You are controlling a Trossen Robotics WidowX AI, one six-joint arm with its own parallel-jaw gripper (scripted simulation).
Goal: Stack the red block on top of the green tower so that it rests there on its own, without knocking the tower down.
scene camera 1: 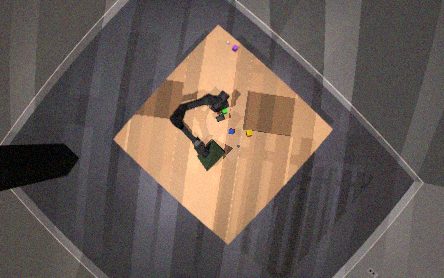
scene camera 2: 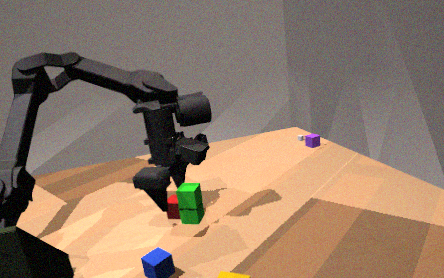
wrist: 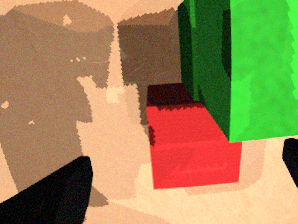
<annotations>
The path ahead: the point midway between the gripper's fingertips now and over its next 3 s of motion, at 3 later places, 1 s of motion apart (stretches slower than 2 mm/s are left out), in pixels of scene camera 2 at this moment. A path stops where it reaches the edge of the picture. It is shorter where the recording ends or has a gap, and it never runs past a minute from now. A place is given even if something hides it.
My gripper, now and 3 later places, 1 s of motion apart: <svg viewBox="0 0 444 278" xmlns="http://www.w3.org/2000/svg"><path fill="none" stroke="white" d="M173 201L174 211L167 176L181 163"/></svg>
</annotations>
